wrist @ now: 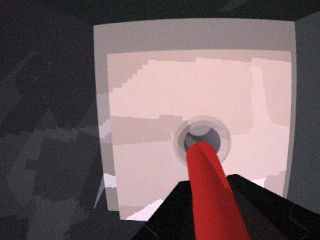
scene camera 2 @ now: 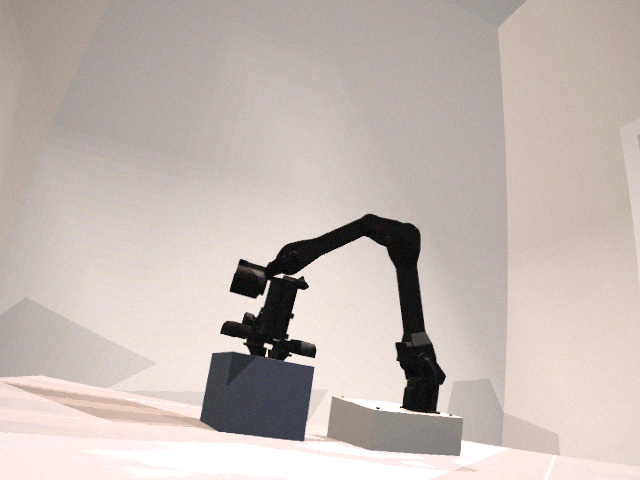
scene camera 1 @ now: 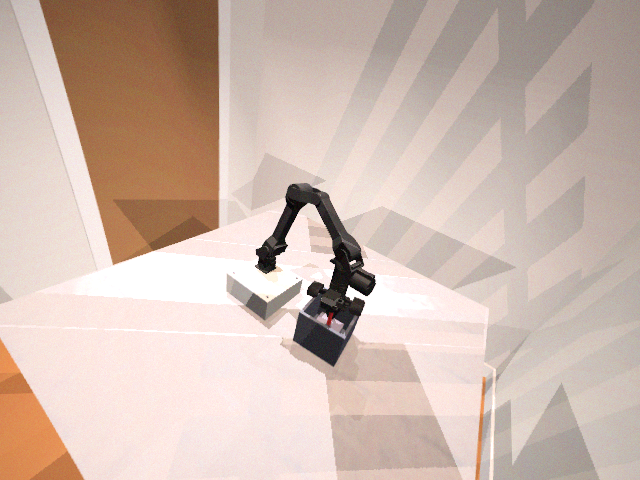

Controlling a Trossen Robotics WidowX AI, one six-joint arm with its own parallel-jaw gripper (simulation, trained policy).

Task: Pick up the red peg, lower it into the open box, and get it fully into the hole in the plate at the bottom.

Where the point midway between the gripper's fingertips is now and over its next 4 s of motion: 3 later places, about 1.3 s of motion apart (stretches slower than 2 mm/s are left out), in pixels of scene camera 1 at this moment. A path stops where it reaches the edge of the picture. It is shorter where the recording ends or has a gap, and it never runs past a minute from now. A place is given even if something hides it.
My gripper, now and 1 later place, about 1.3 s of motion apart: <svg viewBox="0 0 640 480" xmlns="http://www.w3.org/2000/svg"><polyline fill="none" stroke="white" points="330,317 339,300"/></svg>
